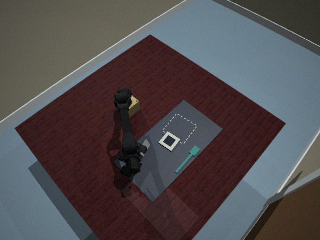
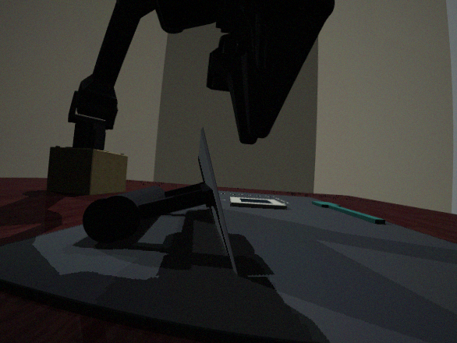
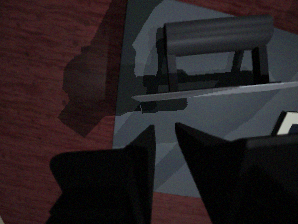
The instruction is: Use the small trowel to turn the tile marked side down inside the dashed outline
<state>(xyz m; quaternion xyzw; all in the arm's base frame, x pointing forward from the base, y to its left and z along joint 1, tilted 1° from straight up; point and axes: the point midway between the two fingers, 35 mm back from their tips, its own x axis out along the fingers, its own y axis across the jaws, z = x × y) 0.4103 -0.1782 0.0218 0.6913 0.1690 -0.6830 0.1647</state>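
Right now the trowel is 70 mm behind my gripper tip, 20 mm to the left of it and 50 mm below it. Also, from my gripper tip: grey mat (20 mm behind, 250 mm to the left, 90 mm below); then tile (40 mm behind, 260 mm to the left, 70 mm below); then teal flat tool (110 mm ahead, 300 mm to the left, 70 mm below).
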